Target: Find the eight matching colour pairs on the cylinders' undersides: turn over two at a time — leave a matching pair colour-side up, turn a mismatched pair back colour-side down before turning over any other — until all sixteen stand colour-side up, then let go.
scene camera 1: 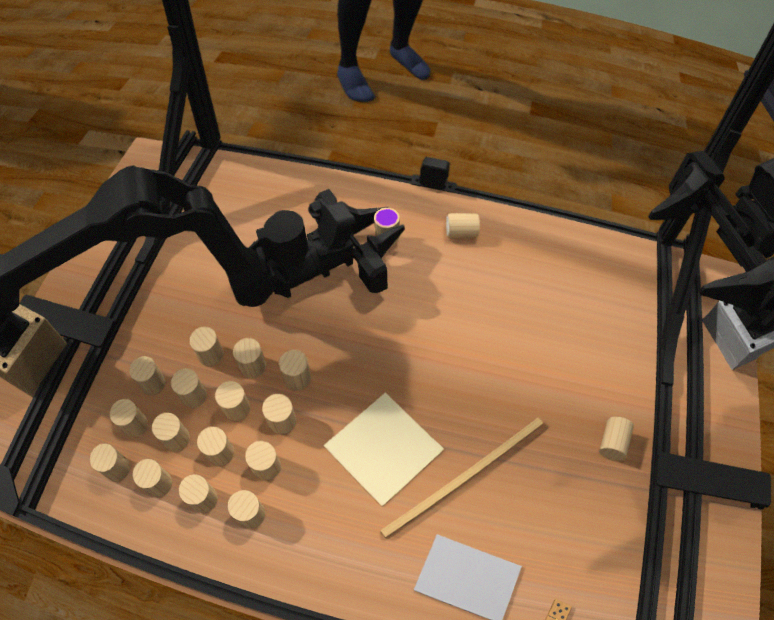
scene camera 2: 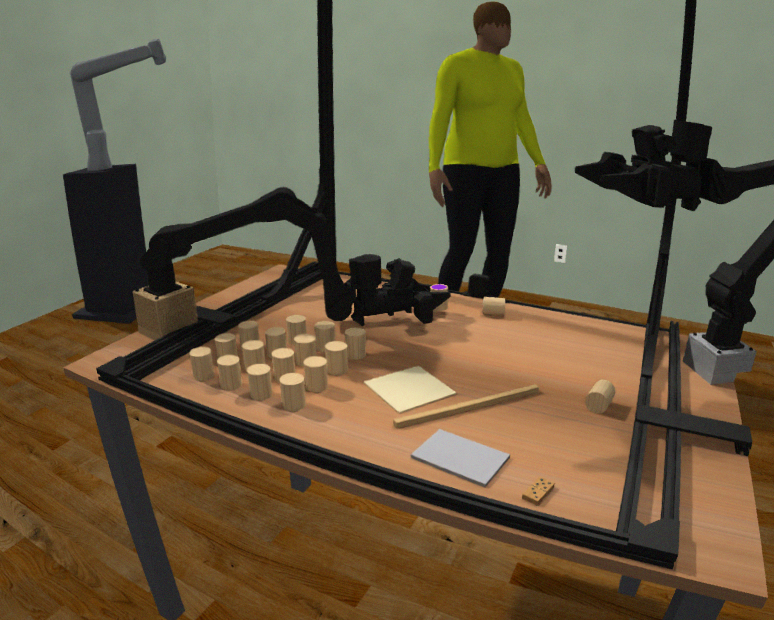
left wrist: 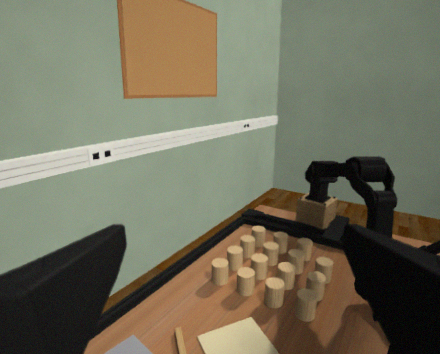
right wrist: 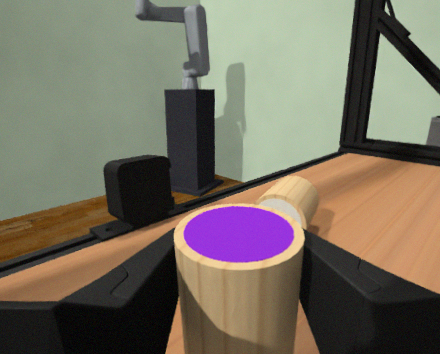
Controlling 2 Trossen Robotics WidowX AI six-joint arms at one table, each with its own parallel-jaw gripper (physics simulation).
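Seen in the pictures: left gripper, fingertip midpoint: (scene camera 1: 675, 251) (scene camera 2: 587, 174) (left wrist: 234, 235); right gripper, fingertip midpoint: (scene camera 1: 397, 218) (scene camera 2: 446, 291) (right wrist: 235, 237); left arm's base, link origin: (scene camera 1: 755, 317) (scene camera 2: 722, 342); right arm's base, link origin: (scene camera 1: 3, 332) (scene camera 2: 162, 289) (left wrist: 317, 198).
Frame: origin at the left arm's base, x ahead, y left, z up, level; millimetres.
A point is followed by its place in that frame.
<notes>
My right gripper (scene camera 1: 390, 224) {x 489, y -365, z -12 mm} (scene camera 2: 439, 297) {x 489, y -365, z -12 mm} (right wrist: 235, 237) {x 489, y -365, z -12 mm} is shut on a wooden cylinder (scene camera 1: 387, 218) {x 508, y -358, z 2 mm} (scene camera 2: 438, 288) {x 511, y -352, z 1 mm} (right wrist: 239, 233) {x 511, y -360, z 1 mm}, held upright near the back edge with its purple face up. Whether its bottom touches the table is unclear. Several upright cylinders with plain wood tops stand in rows at the left in the scene views, such as a front corner one (scene camera 1: 244, 506) {x 824, y 7, z -13 mm} (scene camera 2: 292, 392) {x 824, y 25, z -27 mm} and a back one (scene camera 1: 295, 368) {x 710, y -160, z -13 mm} (scene camera 2: 355, 343) {x 711, y -150, z -29 mm}; they also show in the left wrist view (left wrist: 274, 292) {x 729, y -108, z -22 mm}. My left gripper (scene camera 1: 678, 253) {x 352, y 0, z 316 mm} (scene camera 2: 590, 166) {x 352, y 0, z 316 mm} (left wrist: 234, 235) {x 352, y 0, z 316 mm} is open and empty, high at the right.
A cylinder with a whitish end (scene camera 1: 463, 226) {x 387, y -328, z -29 mm} (scene camera 2: 494, 306) {x 386, y -323, z -36 mm} (right wrist: 295, 195) {x 398, y -336, z -25 mm} lies on its side near the back; another cylinder (scene camera 1: 617, 438) {x 323, y 82, z -23 mm} (scene camera 2: 600, 395) {x 327, y 100, z -28 mm} lies at the right. A yellow square (scene camera 1: 383, 448) {x 627, y -28, z -60 mm}, wooden stick (scene camera 1: 465, 475) {x 536, y 47, z -52 mm}, grey sheet (scene camera 1: 468, 576) {x 582, y 175, z -57 mm} and domino (scene camera 1: 559, 609) {x 487, y 261, z -55 mm} lie towards the front.
</notes>
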